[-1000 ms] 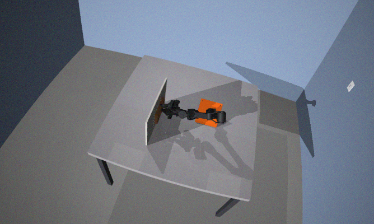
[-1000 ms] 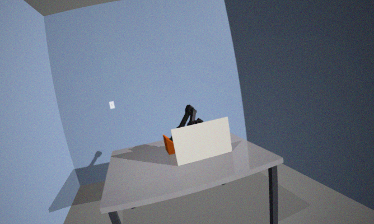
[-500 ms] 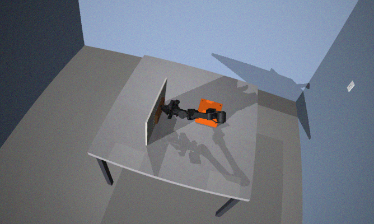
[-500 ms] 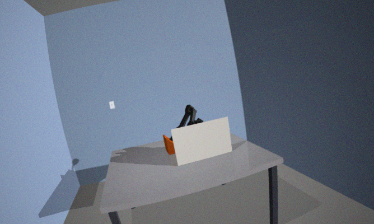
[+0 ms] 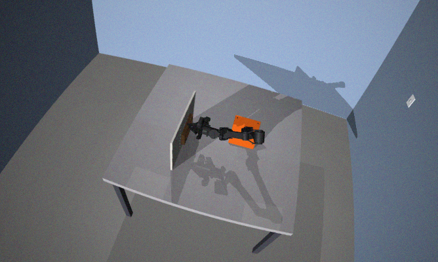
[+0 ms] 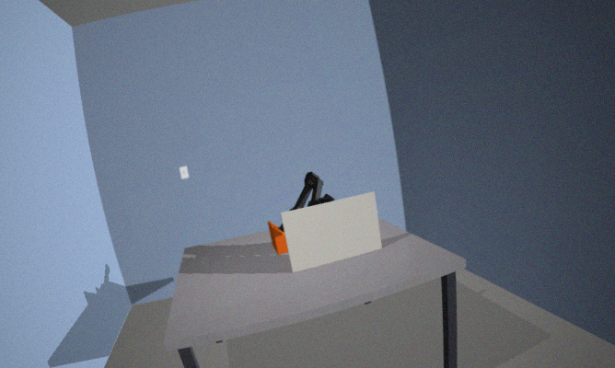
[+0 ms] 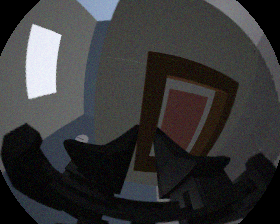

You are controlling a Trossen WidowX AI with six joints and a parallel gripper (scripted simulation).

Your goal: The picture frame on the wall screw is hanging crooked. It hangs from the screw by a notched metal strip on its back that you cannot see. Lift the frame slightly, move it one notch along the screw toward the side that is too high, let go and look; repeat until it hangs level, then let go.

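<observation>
Right now my gripper tip is 50 mm above the brown wooden picture frame, 10 mm to the left of it and 10 mm short of it. Round my gripper tip: white wall panel 60 mm below, 20 mm ahead.
</observation>
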